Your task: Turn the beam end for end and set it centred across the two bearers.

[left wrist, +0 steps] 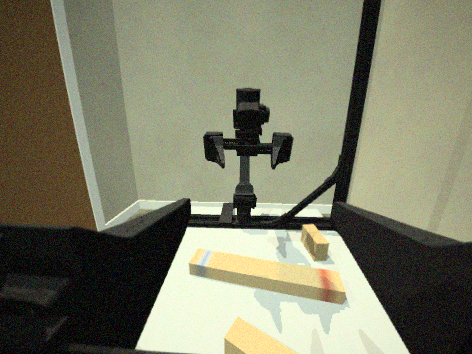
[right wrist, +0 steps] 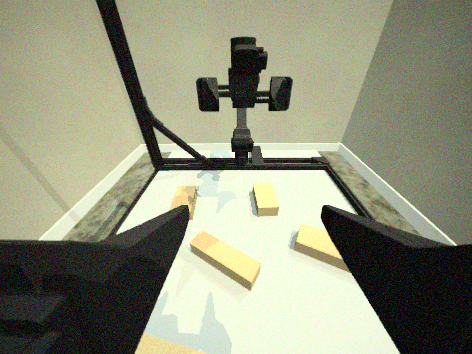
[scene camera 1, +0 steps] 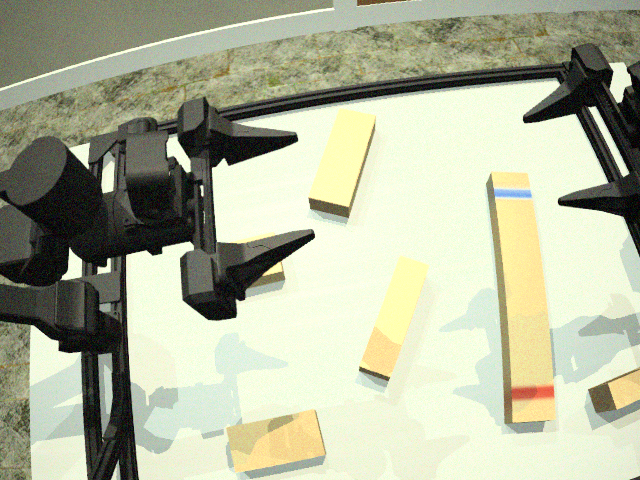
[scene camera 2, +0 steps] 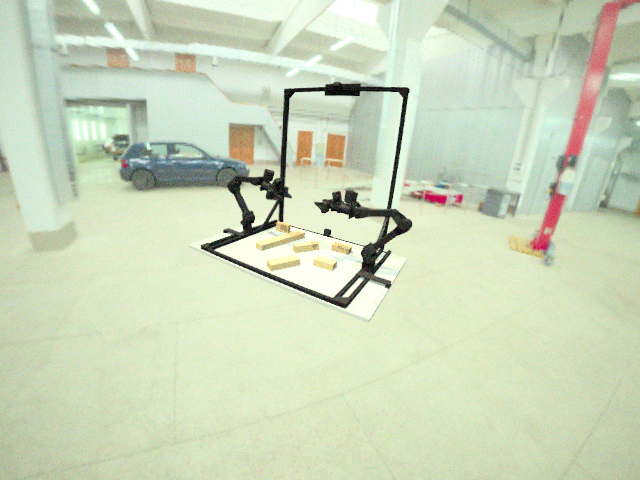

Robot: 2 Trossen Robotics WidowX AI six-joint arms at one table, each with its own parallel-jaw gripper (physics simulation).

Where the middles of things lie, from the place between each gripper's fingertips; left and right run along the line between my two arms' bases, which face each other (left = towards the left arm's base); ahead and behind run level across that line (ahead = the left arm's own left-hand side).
Scene:
I see my right gripper 300 mm above the long beam (scene camera 1: 528,386), 70 mm to the left of it and 50 mm past it.
Right now the long beam is 320 mm below my left hand, 280 mm to the right of it and 40 mm behind it.

